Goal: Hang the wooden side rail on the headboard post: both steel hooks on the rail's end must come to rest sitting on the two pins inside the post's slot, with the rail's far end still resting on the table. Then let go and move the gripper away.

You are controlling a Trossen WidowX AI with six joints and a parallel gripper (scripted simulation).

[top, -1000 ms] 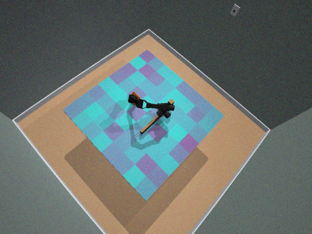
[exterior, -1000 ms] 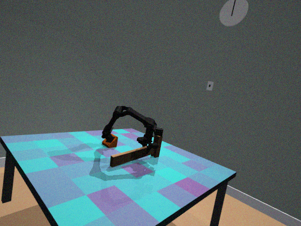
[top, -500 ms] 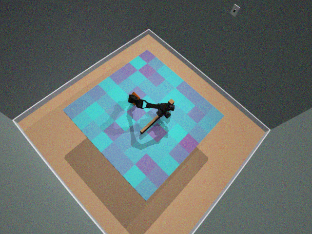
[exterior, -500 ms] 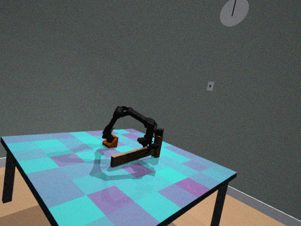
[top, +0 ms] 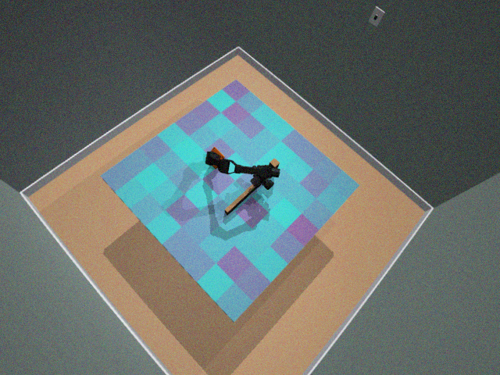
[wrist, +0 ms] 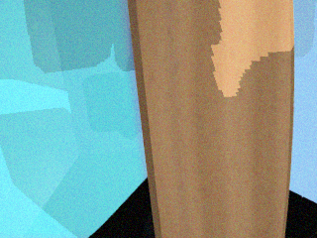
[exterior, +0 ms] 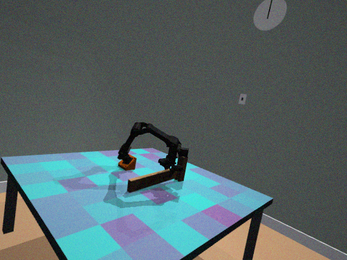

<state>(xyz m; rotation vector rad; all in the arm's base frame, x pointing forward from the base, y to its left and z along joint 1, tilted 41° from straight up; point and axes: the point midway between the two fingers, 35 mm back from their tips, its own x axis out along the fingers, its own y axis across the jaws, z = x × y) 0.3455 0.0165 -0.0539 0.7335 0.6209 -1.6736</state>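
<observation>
Right now the headboard post is 12 cm to the left of my gripper tip, 5 cm above it and 2 cm ahead of it.
</observation>
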